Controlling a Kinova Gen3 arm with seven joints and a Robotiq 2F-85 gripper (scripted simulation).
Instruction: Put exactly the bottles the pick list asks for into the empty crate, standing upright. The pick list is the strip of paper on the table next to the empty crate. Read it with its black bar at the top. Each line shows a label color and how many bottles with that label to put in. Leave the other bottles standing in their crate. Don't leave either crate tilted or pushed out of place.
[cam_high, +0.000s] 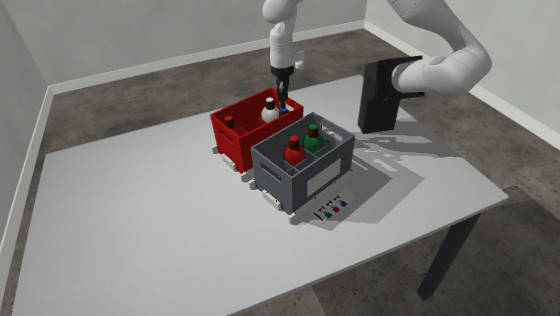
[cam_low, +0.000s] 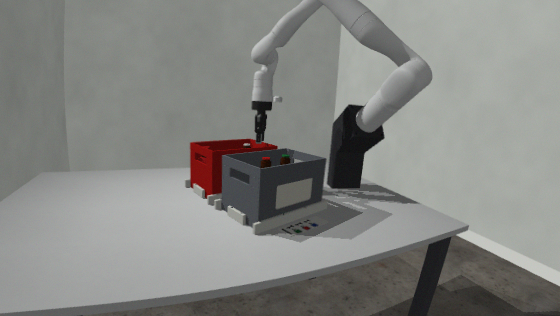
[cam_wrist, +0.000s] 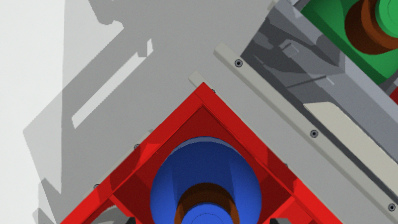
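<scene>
Right now the blue-label bottle is 110 mm below my hand. From my hand the other things lie so: red crate (100 mm ahead, 10 mm to the right, 120 mm below); then white-label bottle (30 mm ahead, 80 mm to the right, 110 mm below); then green-label bottle (50 mm behind, 140 mm to the left, 110 mm below).
</scene>
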